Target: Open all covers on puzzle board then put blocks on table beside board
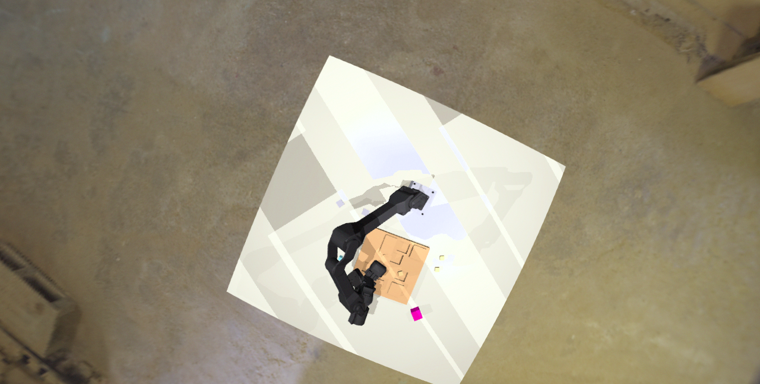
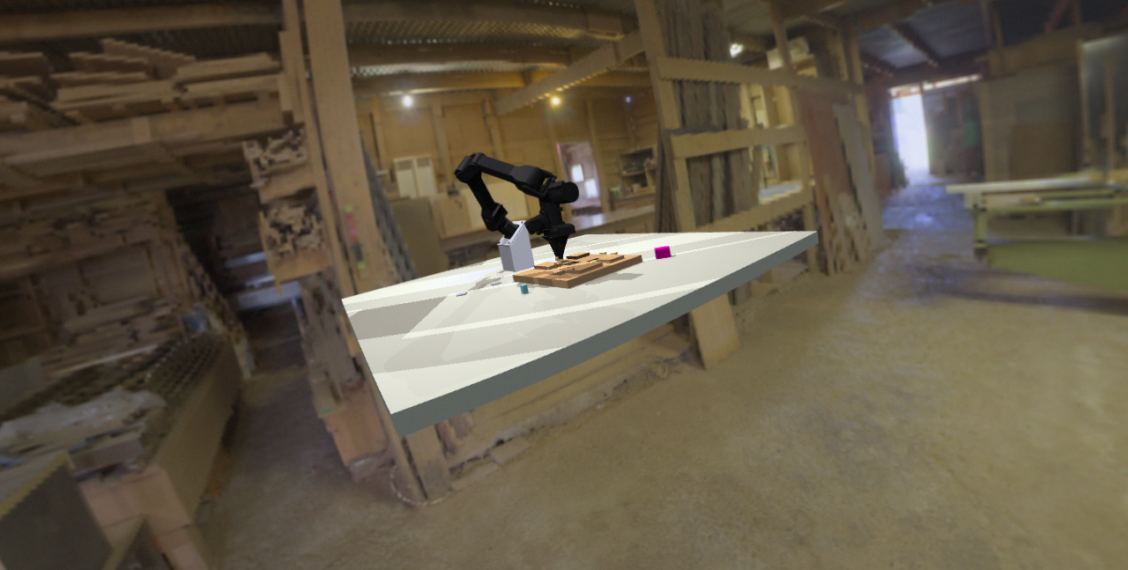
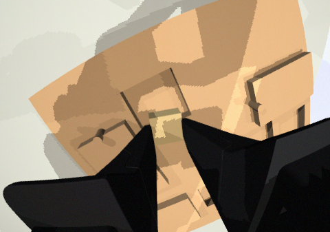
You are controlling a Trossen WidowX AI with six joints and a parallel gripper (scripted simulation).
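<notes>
Now: the tan wooden puzzle board 60 mm behind my gripper tip, 90 mm to the left of it and 50 mm below it. Round my gripper tip: teal block (30 mm ahead, 140 mm to the right, 50 mm below); magenta block (90 mm ahead, 310 mm to the left, 50 mm below).
</notes>
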